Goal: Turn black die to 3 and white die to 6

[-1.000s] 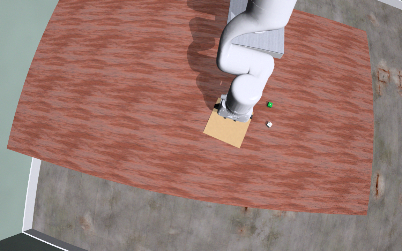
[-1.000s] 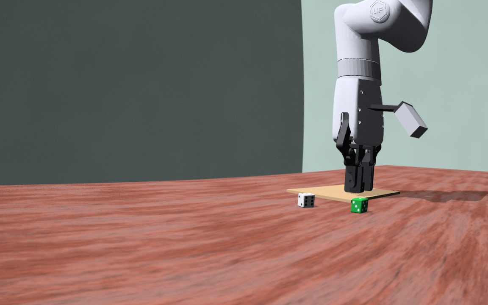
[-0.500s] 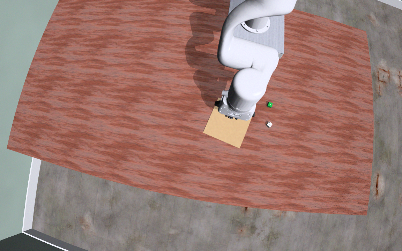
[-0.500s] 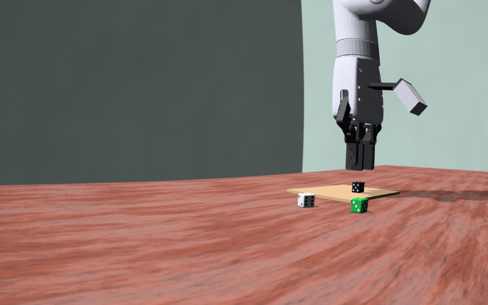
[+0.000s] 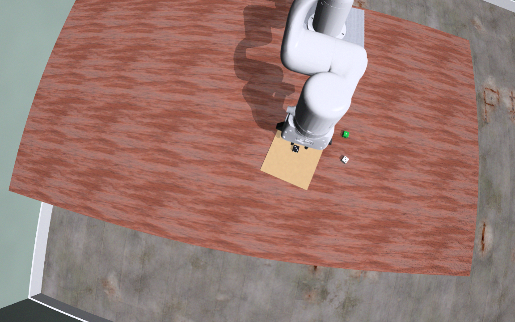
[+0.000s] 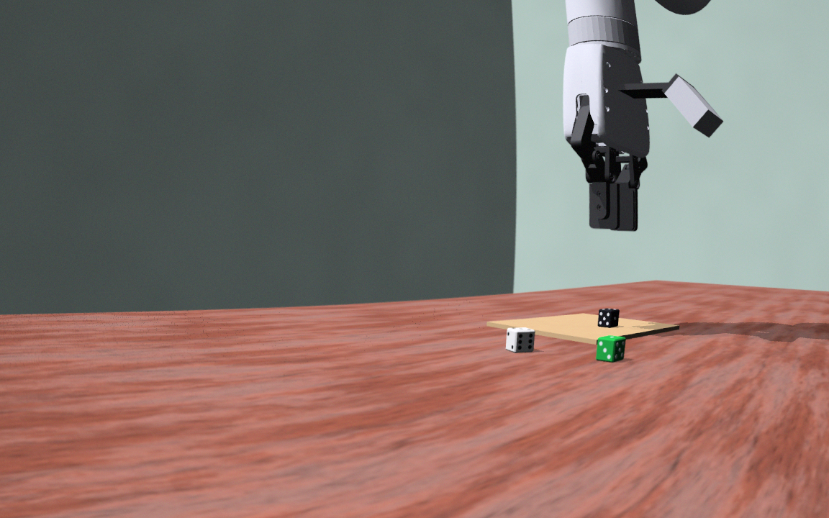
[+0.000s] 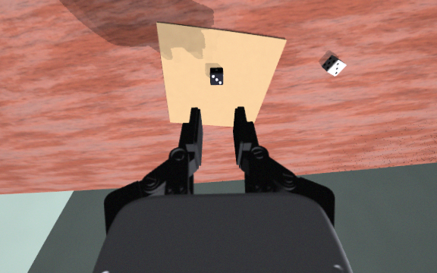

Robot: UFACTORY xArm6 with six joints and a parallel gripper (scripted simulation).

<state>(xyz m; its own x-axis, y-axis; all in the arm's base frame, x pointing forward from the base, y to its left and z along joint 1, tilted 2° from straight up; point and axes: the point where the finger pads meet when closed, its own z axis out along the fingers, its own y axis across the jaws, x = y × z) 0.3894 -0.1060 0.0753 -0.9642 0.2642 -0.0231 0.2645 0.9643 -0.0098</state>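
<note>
The white die is 140 mm to the left of my hand, 100 mm below it and 30 mm ahead of it. The rest, counted from my hand: green die: 150 mm to the left, 100 mm below, 50 mm behind; then tan mat: 110 mm below, 20 mm ahead, 10 mm to the right; then black die: 100 mm below.
</note>
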